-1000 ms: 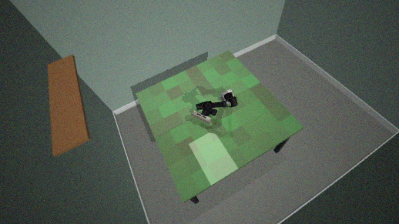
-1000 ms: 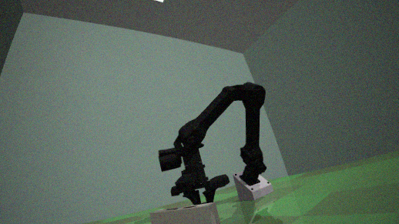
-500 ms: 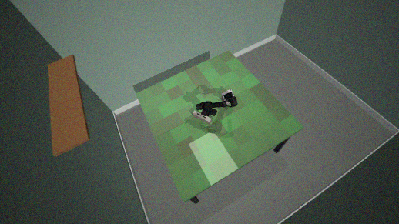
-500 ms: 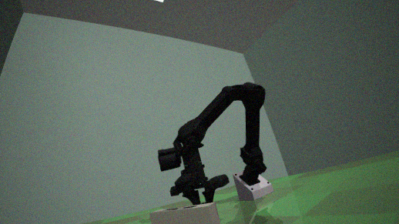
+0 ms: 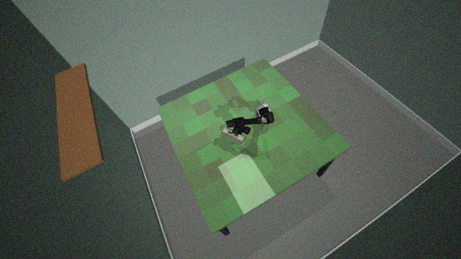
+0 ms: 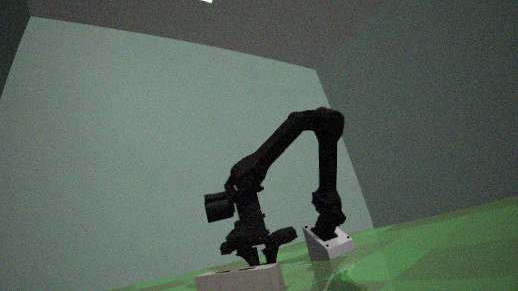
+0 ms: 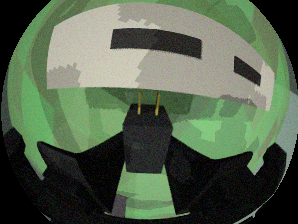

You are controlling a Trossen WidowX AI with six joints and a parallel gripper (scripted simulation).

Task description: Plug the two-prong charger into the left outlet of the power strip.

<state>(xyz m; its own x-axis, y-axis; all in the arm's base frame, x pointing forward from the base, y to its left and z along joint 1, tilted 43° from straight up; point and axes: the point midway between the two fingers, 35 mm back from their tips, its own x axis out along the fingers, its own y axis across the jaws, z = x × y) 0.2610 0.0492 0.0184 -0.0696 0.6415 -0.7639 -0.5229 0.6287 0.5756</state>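
Now: the dark charger 20 mm ahead of my gripper tip, 10 mm to the left of it and 10 mm above it.
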